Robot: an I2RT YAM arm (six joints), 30 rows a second.
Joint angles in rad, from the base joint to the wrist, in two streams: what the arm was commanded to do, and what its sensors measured. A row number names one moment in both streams.
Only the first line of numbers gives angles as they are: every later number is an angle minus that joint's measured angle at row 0.
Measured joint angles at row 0: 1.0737 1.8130 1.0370 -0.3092 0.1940 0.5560
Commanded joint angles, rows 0 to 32: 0.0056 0.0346 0.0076 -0.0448 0.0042 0.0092; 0.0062 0.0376 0.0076 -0.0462 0.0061 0.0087; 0.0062 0.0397 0.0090 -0.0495 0.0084 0.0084; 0.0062 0.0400 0.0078 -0.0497 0.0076 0.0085; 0.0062 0.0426 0.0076 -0.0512 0.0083 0.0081; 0.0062 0.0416 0.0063 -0.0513 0.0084 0.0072; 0.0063 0.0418 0.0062 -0.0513 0.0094 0.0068; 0.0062 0.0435 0.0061 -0.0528 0.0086 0.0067; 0.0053 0.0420 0.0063 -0.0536 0.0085 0.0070; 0.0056 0.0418 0.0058 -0.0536 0.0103 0.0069; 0.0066 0.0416 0.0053 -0.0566 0.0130 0.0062; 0.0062 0.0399 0.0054 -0.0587 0.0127 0.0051; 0.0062 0.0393 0.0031 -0.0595 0.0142 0.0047; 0.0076 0.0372 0.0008 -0.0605 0.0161 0.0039; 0.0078 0.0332 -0.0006 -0.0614 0.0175 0.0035; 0.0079 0.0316 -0.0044 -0.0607 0.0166 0.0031; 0.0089 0.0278 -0.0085 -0.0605 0.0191 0.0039; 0.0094 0.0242 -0.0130 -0.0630 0.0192 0.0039; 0.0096 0.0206 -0.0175 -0.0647 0.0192 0.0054; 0.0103 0.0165 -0.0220 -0.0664 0.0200 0.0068; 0.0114 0.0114 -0.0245 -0.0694 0.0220 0.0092; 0.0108 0.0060 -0.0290 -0.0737 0.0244 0.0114; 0.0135 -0.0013 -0.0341 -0.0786 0.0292 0.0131; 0.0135 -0.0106 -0.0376 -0.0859 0.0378 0.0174; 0.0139 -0.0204 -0.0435 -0.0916 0.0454 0.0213; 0.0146 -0.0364 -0.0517 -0.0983 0.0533 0.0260; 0.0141 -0.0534 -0.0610 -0.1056 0.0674 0.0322; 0.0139 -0.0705 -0.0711 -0.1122 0.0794 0.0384; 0.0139 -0.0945 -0.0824 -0.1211 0.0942 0.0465; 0.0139 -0.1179 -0.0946 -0.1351 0.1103 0.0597; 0.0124 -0.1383 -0.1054 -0.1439 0.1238 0.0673; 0.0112 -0.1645 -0.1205 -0.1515 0.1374 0.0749; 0.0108 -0.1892 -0.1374 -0.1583 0.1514 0.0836
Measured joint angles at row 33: 0.0095 -0.1194 -0.1056 -0.0763 0.0801 0.0328
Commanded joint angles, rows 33 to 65: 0.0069 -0.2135 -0.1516 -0.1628 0.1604 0.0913; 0.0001 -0.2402 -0.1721 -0.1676 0.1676 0.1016; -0.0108 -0.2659 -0.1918 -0.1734 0.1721 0.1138; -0.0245 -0.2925 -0.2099 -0.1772 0.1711 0.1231; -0.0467 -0.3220 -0.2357 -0.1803 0.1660 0.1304; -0.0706 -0.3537 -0.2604 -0.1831 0.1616 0.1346; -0.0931 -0.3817 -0.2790 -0.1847 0.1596 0.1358; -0.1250 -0.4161 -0.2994 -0.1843 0.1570 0.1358; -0.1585 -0.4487 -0.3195 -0.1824 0.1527 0.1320; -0.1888 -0.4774 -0.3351 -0.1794 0.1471 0.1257; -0.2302 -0.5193 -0.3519 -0.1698 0.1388 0.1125; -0.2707 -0.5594 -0.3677 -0.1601 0.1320 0.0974; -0.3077 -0.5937 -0.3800 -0.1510 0.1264 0.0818; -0.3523 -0.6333 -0.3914 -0.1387 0.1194 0.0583; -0.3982 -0.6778 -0.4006 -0.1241 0.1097 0.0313; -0.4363 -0.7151 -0.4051 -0.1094 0.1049 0.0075; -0.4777 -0.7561 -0.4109 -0.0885 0.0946 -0.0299; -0.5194 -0.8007 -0.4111 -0.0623 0.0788 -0.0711; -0.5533 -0.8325 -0.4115 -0.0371 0.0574 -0.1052; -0.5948 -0.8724 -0.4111 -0.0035 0.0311 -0.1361; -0.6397 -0.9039 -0.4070 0.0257 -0.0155 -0.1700; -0.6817 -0.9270 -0.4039 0.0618 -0.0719 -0.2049; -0.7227 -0.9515 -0.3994 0.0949 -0.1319 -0.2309; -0.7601 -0.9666 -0.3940 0.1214 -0.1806 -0.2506; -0.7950 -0.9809 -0.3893 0.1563 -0.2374 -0.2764; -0.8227 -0.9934 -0.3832 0.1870 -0.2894 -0.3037; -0.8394 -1.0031 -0.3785 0.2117 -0.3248 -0.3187; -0.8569 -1.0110 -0.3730 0.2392 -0.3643 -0.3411; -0.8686 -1.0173 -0.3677 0.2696 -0.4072 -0.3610; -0.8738 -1.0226 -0.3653 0.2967 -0.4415 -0.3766; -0.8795 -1.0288 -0.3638 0.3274 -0.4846 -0.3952; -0.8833 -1.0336 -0.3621 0.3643 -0.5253 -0.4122; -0.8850 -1.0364 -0.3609 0.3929 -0.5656 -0.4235
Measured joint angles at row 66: -0.8759 -1.0155 -0.3978 0.2373 -0.3758 -0.3315
